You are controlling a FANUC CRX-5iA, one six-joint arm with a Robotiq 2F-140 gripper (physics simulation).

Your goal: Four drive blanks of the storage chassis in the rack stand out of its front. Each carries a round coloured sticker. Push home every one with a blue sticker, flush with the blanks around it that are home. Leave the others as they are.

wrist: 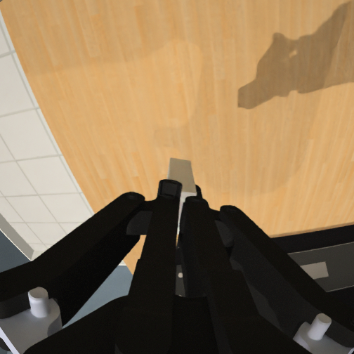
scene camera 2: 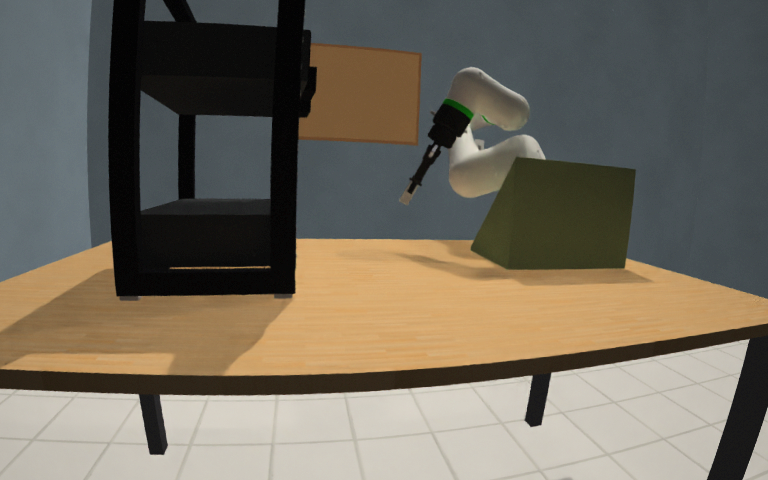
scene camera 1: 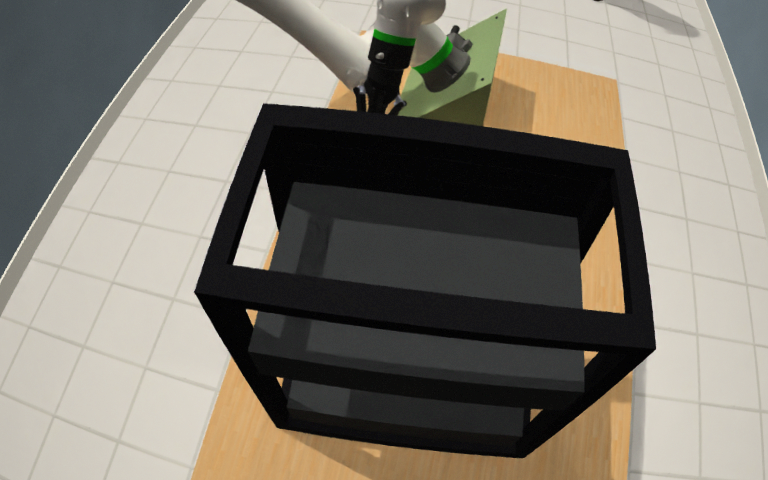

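Observation:
The black rack (scene camera 1: 419,308) (scene camera 2: 283,169) (wrist: 315,239) stands on the table and holds an upper chassis (scene camera 1: 453,260) (scene camera 2: 209,50) and a lower unit (scene camera 2: 203,240). In scene camera 2, dark parts (scene camera 2: 309,93) stand out past the rack's front post at the upper chassis. I cannot tell single drive blanks there, and no coloured stickers show; the chassis front faces away from scene camera 1. My gripper (scene camera 1: 378,103) (scene camera 2: 404,199) (wrist: 177,175) is shut and empty. It hangs above the table in front of the rack, apart from it, below upper-chassis level, tilted down towards the rack.
A green wedge-shaped block (scene camera 1: 453,84) (scene camera 2: 566,215) stands on the wooden table (scene camera 1: 566,101) (scene camera 2: 396,316) (wrist: 100,75) beside the arm, away from the rack. A brown board (scene camera 2: 368,96) is on the wall behind. A pale label (wrist: 316,270) shows on a grey panel in the rack.

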